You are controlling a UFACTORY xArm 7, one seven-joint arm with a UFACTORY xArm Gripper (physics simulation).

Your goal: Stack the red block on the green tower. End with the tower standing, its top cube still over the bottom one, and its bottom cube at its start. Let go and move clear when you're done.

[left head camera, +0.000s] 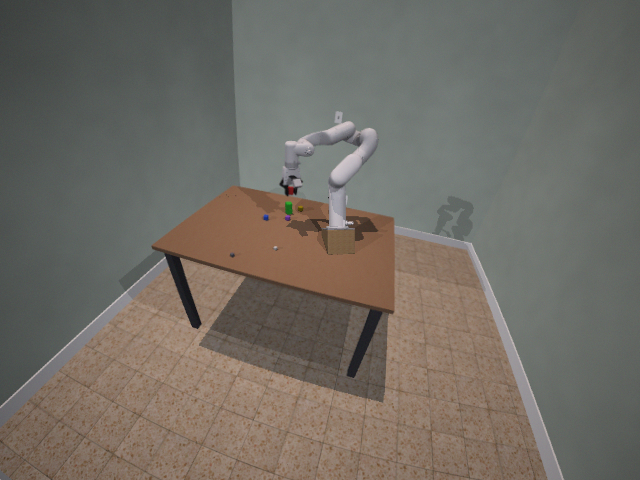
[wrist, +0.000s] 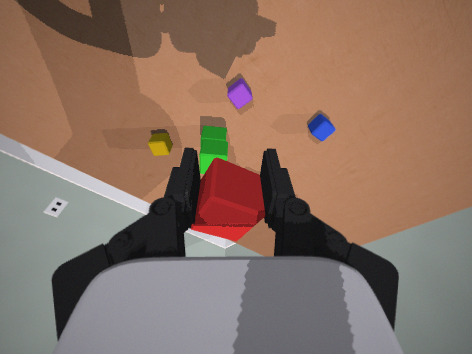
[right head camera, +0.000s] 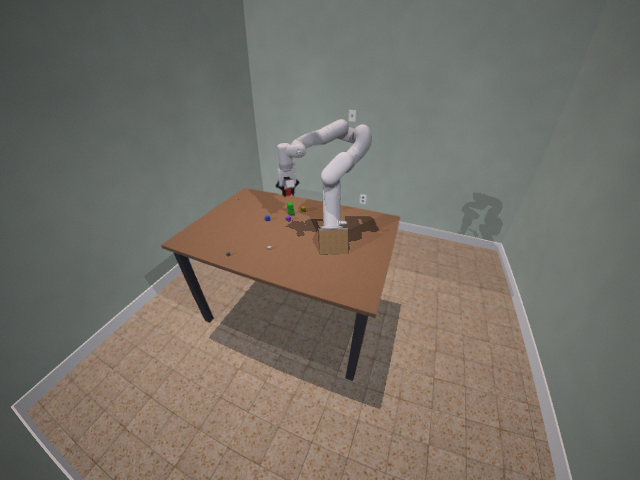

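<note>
The red block is held tilted between the fingers of my gripper, which is shut on it. The gripper hangs in the air above the table, higher than the green tower, with a gap between block and tower. The green tower stands upright on the table, a stack of green cubes. In the wrist view the red block covers part of its top cube, and the tower appears towards the left finger.
A yellow cube, a purple cube and a blue cube lie around the tower. A brown box-like block is by the arm's base.
</note>
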